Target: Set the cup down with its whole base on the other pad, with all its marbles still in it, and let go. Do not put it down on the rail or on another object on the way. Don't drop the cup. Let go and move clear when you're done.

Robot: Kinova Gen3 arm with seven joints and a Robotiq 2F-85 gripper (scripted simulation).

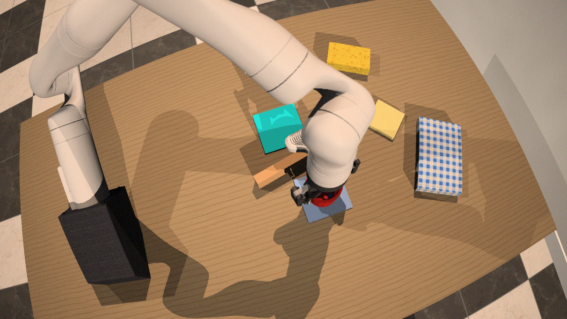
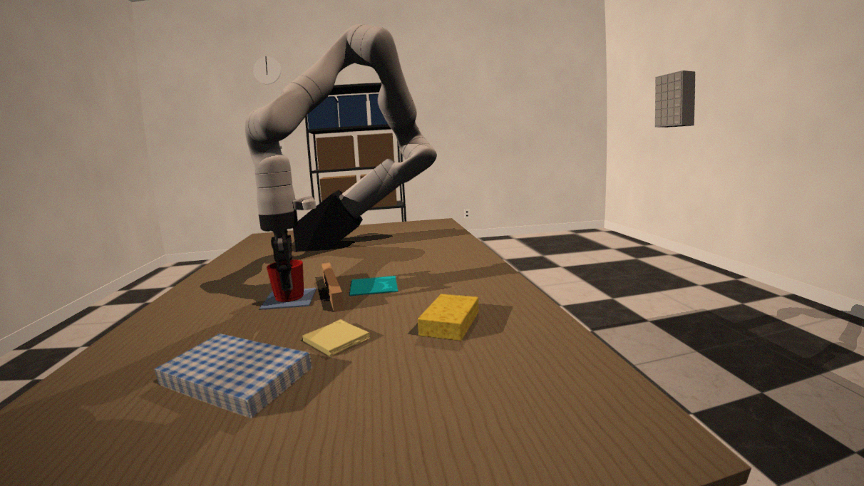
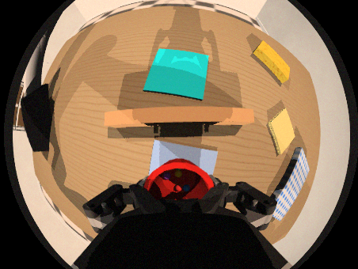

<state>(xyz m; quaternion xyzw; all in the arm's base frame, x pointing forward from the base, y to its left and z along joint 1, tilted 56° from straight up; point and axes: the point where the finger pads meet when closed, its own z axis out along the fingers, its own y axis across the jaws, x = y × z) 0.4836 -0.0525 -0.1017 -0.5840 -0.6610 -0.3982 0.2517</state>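
The rail is 1 cm behind my hand, 9 cm to the left of it and 3 cm below it. Also, from my hand: red cup: 2 cm below.
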